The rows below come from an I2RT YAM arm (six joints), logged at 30 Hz.
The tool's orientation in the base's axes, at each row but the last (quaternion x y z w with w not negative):
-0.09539 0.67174 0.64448 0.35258
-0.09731 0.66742 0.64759 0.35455
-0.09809 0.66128 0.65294 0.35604
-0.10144 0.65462 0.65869 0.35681
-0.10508 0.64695 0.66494 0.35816
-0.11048 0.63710 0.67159 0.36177
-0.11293 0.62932 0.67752 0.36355
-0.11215 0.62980 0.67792 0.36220
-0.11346 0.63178 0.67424 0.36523
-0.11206 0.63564 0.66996 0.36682
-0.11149 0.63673 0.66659 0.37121
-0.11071 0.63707 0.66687 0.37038
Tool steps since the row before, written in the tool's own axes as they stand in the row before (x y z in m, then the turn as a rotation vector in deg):
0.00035 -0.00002 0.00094 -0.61 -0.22 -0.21
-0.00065 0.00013 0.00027 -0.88 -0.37 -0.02
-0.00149 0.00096 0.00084 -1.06 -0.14 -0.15
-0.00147 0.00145 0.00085 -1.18 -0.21 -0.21
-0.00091 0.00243 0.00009 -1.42 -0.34 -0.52
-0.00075 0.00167 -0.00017 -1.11 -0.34 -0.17
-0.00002 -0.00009 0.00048 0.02 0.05 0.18
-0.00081 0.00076 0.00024 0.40 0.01 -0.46
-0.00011 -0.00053 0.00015 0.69 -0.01 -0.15
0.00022 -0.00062 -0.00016 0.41 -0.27 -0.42
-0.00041 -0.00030 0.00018 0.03 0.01 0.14
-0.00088 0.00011 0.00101 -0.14 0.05 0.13
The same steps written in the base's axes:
0.00008 0.00099 -0.00015 0.50 -0.43 0.17
0.00049 0.00006 0.00052 0.85 -0.36 0.23
0.00080 0.00041 0.00174 0.80 -0.51 0.51
0.00047 0.00046 0.00213 0.91 -0.62 0.52
-0.00080 0.00000 0.00247 1.06 -1.00 0.52
-0.00056 -0.00030 0.00172 0.95 -0.57 0.38
0.00022 0.00044 0.00003 0.01 0.18 0.06
0.00017 -0.00002 0.00112 -0.43 -0.29 -0.32
0.00046 0.00007 -0.00031 -0.53 0.10 -0.46
0.00019 -0.00012 -0.00064 -0.25 -0.27 -0.53
0.00054 0.00000 0.00005 0.02 0.14 0.01
0.00087 0.00064 0.00080 0.11 0.08 0.15

